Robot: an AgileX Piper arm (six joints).
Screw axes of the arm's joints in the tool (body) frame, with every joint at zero. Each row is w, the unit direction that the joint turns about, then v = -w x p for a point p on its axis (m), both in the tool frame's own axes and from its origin. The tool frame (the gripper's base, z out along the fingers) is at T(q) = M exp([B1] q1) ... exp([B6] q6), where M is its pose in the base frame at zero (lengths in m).
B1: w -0.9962 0 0.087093 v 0.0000 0.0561 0.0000
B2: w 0 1 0 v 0.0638 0.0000 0.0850
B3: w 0 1 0 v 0.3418 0.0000 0.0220
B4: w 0 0 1 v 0.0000 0.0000 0.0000
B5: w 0 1 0 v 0.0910 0.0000 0.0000
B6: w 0 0 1 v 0.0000 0.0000 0.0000
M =
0.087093 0 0.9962 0.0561
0 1 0 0.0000
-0.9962 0 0.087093 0.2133
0 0 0 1
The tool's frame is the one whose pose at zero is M.
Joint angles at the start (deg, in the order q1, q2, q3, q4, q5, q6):
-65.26, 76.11, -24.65, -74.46, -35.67, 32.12
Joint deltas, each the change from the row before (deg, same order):
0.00, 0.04, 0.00, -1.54, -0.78, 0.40
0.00, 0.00, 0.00, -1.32, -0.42, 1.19
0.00, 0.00, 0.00, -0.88, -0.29, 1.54
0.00, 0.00, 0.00, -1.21, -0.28, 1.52
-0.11, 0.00, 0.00, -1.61, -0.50, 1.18
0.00, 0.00, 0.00, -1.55, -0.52, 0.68
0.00, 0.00, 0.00, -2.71, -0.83, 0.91
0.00, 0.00, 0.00, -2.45, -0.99, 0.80
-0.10, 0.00, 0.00, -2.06, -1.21, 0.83
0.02, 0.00, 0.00, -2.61, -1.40, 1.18
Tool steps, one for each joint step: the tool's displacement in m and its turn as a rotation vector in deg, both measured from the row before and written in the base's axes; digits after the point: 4 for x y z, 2 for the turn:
0.0007, 0.0017, -0.0004, -0.04, 0.25, 1.44
0.0003, 0.0013, -0.0005, 0.61, 0.10, 0.66
0.0002, 0.0009, -0.0003, 1.01, -0.18, 0.08
0.0001, 0.0011, -0.0005, 0.91, 0.06, 0.31
-0.0001, 0.0014, -0.0006, 0.56, 0.28, 0.80
0.0002, 0.0016, -0.0006, 0.19, 0.40, 1.13
0.0002, 0.0028, -0.0012, 0.13, 0.87, 2.06
0.0002, 0.0028, -0.0009, 0.19, 0.66, 2.03
0.0001, 0.0026, -0.0005, 0.43, 0.31, 1.78
0.0002, 0.0035, -0.0009, 0.67, 0.51, 2.23

